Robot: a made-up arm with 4 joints. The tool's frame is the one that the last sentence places.
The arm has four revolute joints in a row. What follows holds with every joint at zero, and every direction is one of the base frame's. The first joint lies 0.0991 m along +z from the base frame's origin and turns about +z. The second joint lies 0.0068 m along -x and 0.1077 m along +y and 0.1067 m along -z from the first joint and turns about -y. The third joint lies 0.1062 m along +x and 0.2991 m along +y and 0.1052 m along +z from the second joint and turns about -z. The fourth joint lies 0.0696 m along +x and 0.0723 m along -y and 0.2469 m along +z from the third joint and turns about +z. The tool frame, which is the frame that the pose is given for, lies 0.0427 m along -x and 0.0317 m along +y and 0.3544 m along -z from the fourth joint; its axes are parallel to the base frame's.
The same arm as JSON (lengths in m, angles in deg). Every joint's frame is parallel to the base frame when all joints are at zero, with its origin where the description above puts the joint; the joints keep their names.
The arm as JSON. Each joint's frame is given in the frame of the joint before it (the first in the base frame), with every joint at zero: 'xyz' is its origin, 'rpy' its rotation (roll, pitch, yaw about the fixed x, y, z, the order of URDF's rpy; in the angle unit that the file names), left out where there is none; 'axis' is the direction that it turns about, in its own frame. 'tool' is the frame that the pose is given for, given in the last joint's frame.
{"units": {"length": "m", "angle": "deg"}, "joints": [{"name": "joint 1", "type": "revolute", "origin": {"xyz": [0.0, 0.0, 0.0991]}, "axis": [0.0, 0.0, 1.0]}, {"name": "joint 2", "type": "revolute", "origin": {"xyz": [-0.0068, 0.1077, -0.1067]}, "axis": [0.0, -1.0, 0.0]}, {"name": "joint 3", "type": "revolute", "origin": {"xyz": [0.1062, 0.2991, 0.1052]}, "axis": [0.0, 0.0, -1.0]}, {"name": "joint 4", "type": "revolute", "origin": {"xyz": [0.0696, -0.0723, 0.2469]}, "axis": [0.0, 0.0, 1.0]}], "tool": {"origin": {"xyz": [-0.0427, 0.0317, -0.3544]}}}
